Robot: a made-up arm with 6 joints.
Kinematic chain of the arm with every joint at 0, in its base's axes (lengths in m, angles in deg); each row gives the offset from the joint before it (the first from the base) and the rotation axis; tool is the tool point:
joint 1: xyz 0 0 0.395 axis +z
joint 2: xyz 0 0 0 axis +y
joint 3: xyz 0 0 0.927 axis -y
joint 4: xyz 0 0 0 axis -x
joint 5: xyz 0.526 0 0 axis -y
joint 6: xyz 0 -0.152 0 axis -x
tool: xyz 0 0 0
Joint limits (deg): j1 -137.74..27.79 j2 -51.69..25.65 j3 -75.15..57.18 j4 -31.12..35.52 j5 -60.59..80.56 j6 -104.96..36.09
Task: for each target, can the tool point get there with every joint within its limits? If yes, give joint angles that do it. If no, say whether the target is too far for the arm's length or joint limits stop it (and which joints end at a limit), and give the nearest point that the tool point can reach.
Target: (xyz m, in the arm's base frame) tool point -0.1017 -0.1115 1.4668
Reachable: yes | joints -16.51 -33.11 -6.67 26.70 -33.16 -46.26
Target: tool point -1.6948 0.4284 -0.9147
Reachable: no: too far | nearest point -0.4983 -0.2474 0.7220 | short by 2.137 m
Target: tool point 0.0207 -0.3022 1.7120
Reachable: yes | joints -57.01 -5.31 47.17 -14.51 0.21 -49.21
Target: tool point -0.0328 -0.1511 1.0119
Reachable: yes | joints -29.49 -28.55 -46.60 -13.77 34.16 -1.39
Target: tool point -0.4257 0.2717 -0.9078
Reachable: no: joint limits stop it (at a limit: joint 2, joint 3, joint 4) | nearest point -0.2573 0.1642 0.6882 | short by 1.608 m
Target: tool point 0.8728 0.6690 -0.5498
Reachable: no: joint limits stop it (at a limit: joint 1, joint 2, joint 4) | nearest point 0.5816 0.1667 0.7326 | short by 1.408 m
